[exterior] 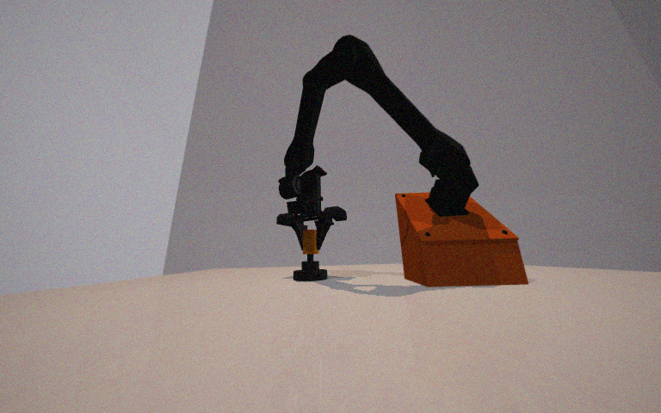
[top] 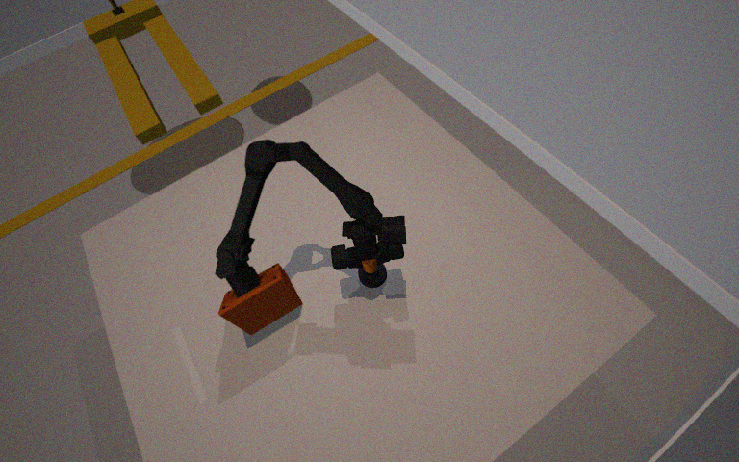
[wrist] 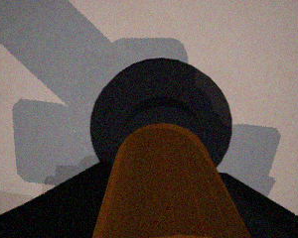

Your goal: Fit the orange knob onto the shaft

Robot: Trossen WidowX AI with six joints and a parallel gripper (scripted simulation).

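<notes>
Now: gripper tip 20 mm below the orange knob. The rest, counted from my gripper tip: shaft 40 mm below.
</notes>
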